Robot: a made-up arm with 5 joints. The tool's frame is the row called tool.
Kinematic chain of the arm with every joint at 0, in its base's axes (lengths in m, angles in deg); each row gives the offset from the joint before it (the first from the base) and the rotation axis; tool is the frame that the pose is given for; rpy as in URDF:
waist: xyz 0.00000 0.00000 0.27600 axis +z
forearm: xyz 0.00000 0.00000 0.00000 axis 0 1 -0.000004
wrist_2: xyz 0.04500 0.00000 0.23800 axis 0 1 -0.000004
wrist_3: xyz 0.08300 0.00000 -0.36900 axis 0 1 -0.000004
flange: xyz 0.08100 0.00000 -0.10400 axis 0 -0.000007 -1
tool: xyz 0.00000 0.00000 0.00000 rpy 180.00 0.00 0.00
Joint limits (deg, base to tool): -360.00..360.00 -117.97..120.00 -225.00..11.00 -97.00..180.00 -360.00..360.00
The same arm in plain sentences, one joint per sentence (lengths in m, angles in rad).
The arm has five revolute joints in a row. What follows holds with every joint at zero, and every direction is one of the base frame's. The first joint sits 0.276 m along +z from the base frame's origin and turns about +z, from -6.2832 to 6.2832 rad. The second joint sits at the same point as the first joint and turns about +y, from -2.059 to 2.0944 rad. The third joint sits 0.045 m along +x and 0.238 m along +z from the second joint and turns about +y, from -3.927 to 0.192 rad. The fourth joint sits 0.083 m along +x and 0.369 m along -z from the third joint and turns about +y, from -1.693 to 3.1416 rad. The fifth joint sits 0.081 m along +x and 0.104 m along -z from the fourth joint and turns about -z, from -6.2832 to 6.2832 rad. The tool frame, which is the frame that the pose is given for, sits at the same point as the fifth joint; its axes are the base frame's turned by roll 3.1416, pitch 0 and yaw 0 rad (as in URDF: about the fixed x, then y, then z).
